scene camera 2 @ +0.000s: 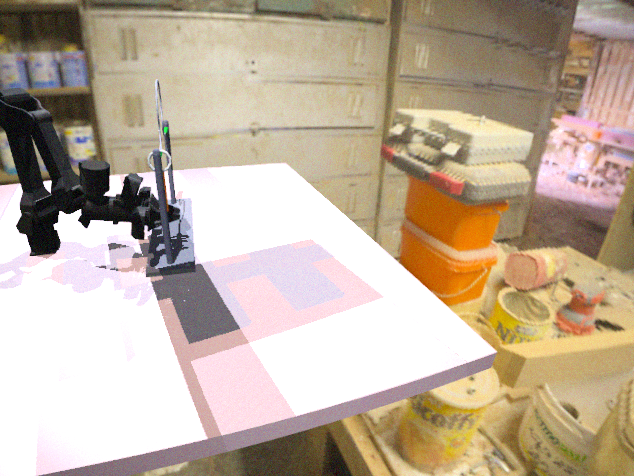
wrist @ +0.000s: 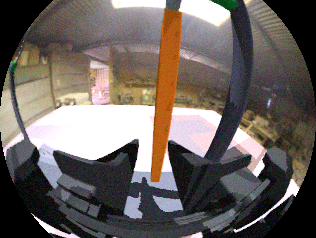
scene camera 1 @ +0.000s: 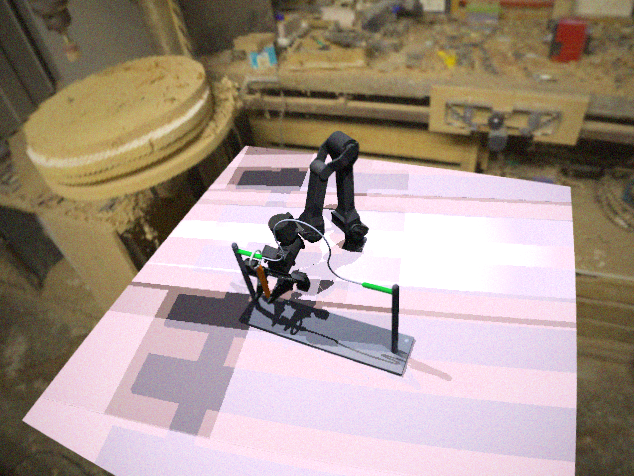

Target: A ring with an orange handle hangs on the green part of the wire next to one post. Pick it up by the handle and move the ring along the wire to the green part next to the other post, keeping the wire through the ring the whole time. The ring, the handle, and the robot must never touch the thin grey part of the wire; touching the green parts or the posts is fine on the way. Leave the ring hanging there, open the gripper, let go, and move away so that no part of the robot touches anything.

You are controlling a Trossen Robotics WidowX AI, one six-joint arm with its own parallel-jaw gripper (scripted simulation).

Labels:
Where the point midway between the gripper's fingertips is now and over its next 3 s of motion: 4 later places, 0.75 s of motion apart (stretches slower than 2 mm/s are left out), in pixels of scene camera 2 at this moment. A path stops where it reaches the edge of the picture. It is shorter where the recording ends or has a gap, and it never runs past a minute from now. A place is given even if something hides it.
My gripper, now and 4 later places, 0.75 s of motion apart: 180,213; 179,209; 180,206; 180,202; 180,192

